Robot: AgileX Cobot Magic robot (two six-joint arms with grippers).
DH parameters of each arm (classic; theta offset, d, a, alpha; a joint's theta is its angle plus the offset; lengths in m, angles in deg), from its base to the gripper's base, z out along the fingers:
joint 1: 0 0.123 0 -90
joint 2: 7.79 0 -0.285 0
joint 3: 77.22 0 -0.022 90
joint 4: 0 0.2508 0 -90
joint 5: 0 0 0.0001 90
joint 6: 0 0.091 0 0
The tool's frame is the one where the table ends.
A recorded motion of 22 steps. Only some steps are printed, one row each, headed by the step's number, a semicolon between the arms.
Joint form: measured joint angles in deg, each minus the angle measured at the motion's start. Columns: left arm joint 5, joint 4, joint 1, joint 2, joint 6, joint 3; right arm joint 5, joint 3, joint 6, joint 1, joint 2, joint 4.
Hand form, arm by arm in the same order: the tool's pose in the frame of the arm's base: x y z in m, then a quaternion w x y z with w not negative. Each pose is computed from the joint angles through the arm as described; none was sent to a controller.
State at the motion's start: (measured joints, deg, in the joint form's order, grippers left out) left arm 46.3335 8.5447 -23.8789 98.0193 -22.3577 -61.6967; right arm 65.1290 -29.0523 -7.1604 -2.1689 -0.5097 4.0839
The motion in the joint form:
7: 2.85 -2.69 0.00 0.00 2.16 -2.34; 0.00 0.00 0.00 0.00 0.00 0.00
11: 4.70 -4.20 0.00 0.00 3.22 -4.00; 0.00 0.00 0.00 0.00 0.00 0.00
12: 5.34 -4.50 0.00 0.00 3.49 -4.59; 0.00 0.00 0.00 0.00 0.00 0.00
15: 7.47 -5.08 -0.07 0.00 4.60 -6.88; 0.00 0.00 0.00 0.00 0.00 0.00
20: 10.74 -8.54 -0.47 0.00 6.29 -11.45; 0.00 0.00 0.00 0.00 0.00 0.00
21: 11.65 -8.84 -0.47 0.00 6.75 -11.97; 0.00 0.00 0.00 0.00 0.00 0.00
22: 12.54 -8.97 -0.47 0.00 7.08 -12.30; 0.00 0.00 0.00 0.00 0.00 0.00
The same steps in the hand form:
7: 0.3013 -0.1257 0.2061 0.11106 0.06111 0.99193 0.00022; -0.0102 0.0063 0.2733 0.49656 -0.04080 0.86703 -0.00489
11: 0.3029 -0.1282 0.2126 0.10586 0.06183 0.99243 -0.00761; -0.0102 0.0063 0.2733 0.49656 -0.04080 0.86703 -0.00489
12: 0.3036 -0.1289 0.2150 0.10476 0.06243 0.99249 -0.00905; -0.0102 0.0063 0.2733 0.49656 -0.04080 0.86703 -0.00489
15: 0.3066 -0.1313 0.2244 0.10485 0.06894 0.99202 -0.01202; -0.0102 0.0063 0.2733 0.49656 -0.04080 0.86703 -0.00489
20: 0.3111 -0.1408 0.2439 0.10660 0.07176 0.99093 -0.03920; -0.0102 0.0063 0.2733 0.49656 -0.04080 0.86703 -0.00489
21: 0.3109 -0.1411 0.2460 0.10278 0.07463 0.99110 -0.03983; -0.0102 0.0063 0.2733 0.49656 -0.04080 0.86703 -0.00489
22: 0.3103 -0.1411 0.2472 0.09797 0.07707 0.99144 -0.03887; -0.0102 0.0063 0.2733 0.49656 -0.04080 0.86703 -0.00489

